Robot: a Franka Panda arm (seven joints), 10 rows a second.
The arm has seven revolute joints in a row. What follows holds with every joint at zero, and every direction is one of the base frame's.
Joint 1 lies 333 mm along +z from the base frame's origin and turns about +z.
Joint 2 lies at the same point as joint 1 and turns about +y.
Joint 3 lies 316 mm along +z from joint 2 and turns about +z.
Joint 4 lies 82.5 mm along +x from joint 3 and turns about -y.
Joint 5 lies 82.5 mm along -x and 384 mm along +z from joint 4 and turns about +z.
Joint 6 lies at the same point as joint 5 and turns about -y.
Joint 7 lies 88 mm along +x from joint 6 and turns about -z.
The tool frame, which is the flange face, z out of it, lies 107 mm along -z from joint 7; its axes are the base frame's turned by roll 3.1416, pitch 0 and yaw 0 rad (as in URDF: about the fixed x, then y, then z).
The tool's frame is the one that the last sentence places.
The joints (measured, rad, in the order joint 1, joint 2, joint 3, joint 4, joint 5, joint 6, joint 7), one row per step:
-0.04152, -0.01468, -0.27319, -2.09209, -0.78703, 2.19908, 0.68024
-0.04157, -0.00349, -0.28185, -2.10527, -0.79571, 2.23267, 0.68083
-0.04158, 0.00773, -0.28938, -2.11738, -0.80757, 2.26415, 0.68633
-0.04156, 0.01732, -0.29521, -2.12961, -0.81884, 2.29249, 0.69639
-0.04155, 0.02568, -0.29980, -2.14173, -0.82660, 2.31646, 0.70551
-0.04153, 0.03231, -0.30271, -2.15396, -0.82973, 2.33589, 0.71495
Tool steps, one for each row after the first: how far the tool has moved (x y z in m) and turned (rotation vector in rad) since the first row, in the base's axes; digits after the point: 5 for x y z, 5 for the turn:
0.00039, -0.00172, -0.00989, 0.00138, -0.00050, 0.01585
0.00077, -0.00298, -0.01935, 0.00047, -0.00239, 0.02948
0.00076, -0.00339, -0.02822, 0.00056, -0.00622, 0.03920
0.00027, -0.00331, -0.03670, 0.00322, -0.00840, 0.04639
-0.00067, -0.00252, -0.04463, 0.00916, -0.01025, 0.04958

